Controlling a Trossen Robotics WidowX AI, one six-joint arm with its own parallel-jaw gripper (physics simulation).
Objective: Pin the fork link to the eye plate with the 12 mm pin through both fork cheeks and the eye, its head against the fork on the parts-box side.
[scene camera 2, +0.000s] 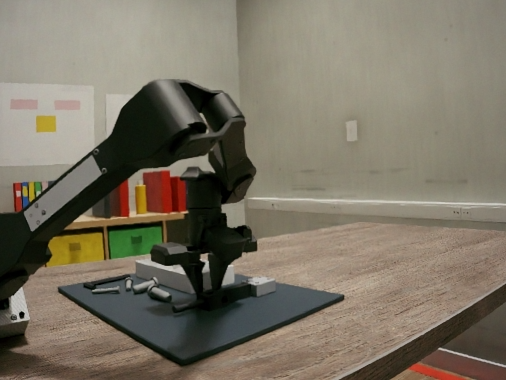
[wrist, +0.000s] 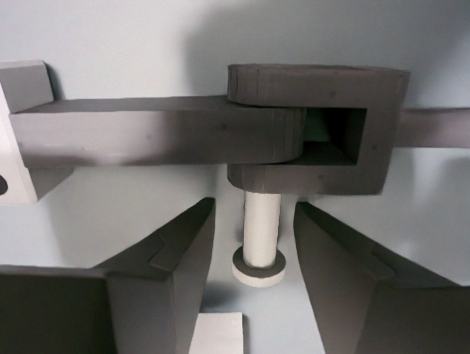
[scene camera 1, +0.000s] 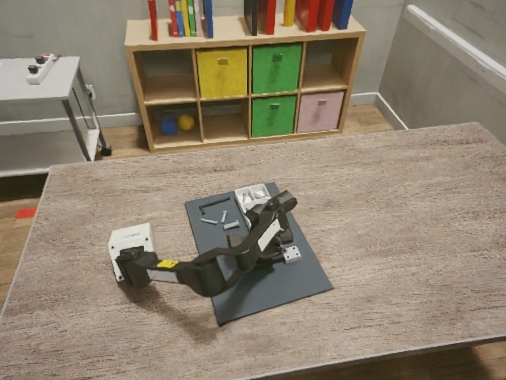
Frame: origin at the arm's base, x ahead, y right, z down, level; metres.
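Seen in the pictures: gripper, fingertip midpoint: (scene camera 2: 208, 296) (wrist: 254, 211); arm's base, link origin: (scene camera 1: 133, 258).
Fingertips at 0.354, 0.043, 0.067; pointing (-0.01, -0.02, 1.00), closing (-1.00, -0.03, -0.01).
Observation:
Pixels of each thing's top centre, then the offset from my fingertips to it, as dx, dy, dz. Level surfaces: height alone.
- fork link, top centre: (wrist: 412, 139) (scene camera 2: 199, 295) (scene camera 1: 249, 263) -0.039, +0.033, -0.017
- white block, top centre: (scene camera 2: 258, 279) (scene camera 1: 291, 252) +0.092, +0.029, -0.017
- pale pin, top centre: (wrist: 264, 227) -0.002, +0.003, -0.015
- parts box, top centre: (scene camera 2: 181, 263) (scene camera 1: 259, 207) +0.052, -0.166, -0.028
- black hex key, top centre: (scene camera 2: 110, 279) (scene camera 1: 216, 204) -0.080, -0.243, -0.002
- dark mat, surface height: dz +0.007
- thicker loose pin, top centre: (scene camera 2: 160, 286) -0.058, -0.064, -0.018
In the wrist view, the fork link (wrist: 322, 181) (scene camera 2: 184, 306) straddles the end of the eye plate's dark bar (wrist: 150, 137), which runs from a white block (wrist: 15, 150) (scene camera 1: 291, 254) (scene camera 2: 262, 286). The pale pin (wrist: 261, 225) enters the near fork cheek. A length of shank shows outside, and its head stands apart from the cheek, on the side of the parts box (wrist: 218, 332) (scene camera 2: 162, 276). How deep the pin reaches inside is hidden. My gripper (wrist: 254, 211) (scene camera 2: 208, 292) is partly open and empty, its fingertips on either side of the pin shank, touching neither side.
Loose pins (scene camera 1: 209, 220) (scene camera 2: 106, 290) and a black hex key (scene camera 1: 215, 204) (scene camera 2: 107, 281) lie on the dark mat (scene camera 1: 270, 295) (scene camera 2: 175, 345). A thicker loose pin (scene camera 2: 160, 294) lies left of the fork in scene camera 2. My arm covers part of the mat in scene camera 1.

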